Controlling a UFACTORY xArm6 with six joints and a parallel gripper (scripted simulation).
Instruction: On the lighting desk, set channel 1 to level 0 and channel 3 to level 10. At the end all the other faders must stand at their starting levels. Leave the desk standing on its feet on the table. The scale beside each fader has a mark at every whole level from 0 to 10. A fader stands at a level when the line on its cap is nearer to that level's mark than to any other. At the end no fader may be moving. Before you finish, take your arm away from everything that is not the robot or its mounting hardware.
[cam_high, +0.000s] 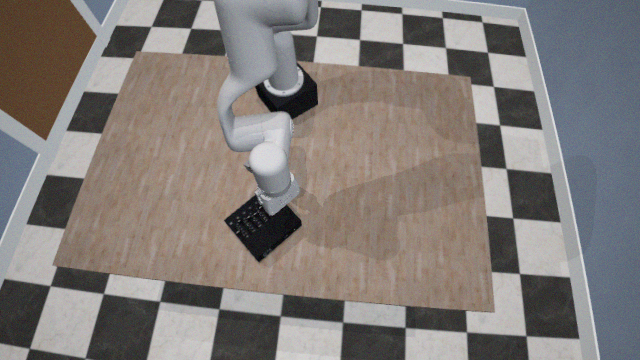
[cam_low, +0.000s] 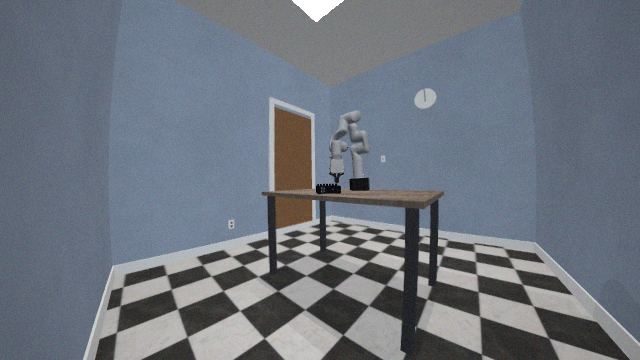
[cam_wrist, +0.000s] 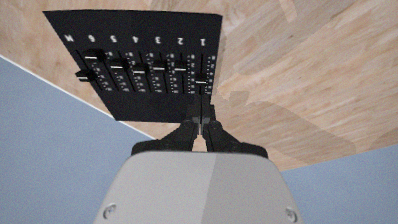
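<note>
My hand is 3 cm above the channel 1 fader cap, 2 cm to the left of it and 2 cm past it. The rest, counted from my hand: channel 3 cap (6 cm to the right, 3 cm below); channel 2 cap (4 cm to the right, 3 cm below, 2 cm behind).
</note>
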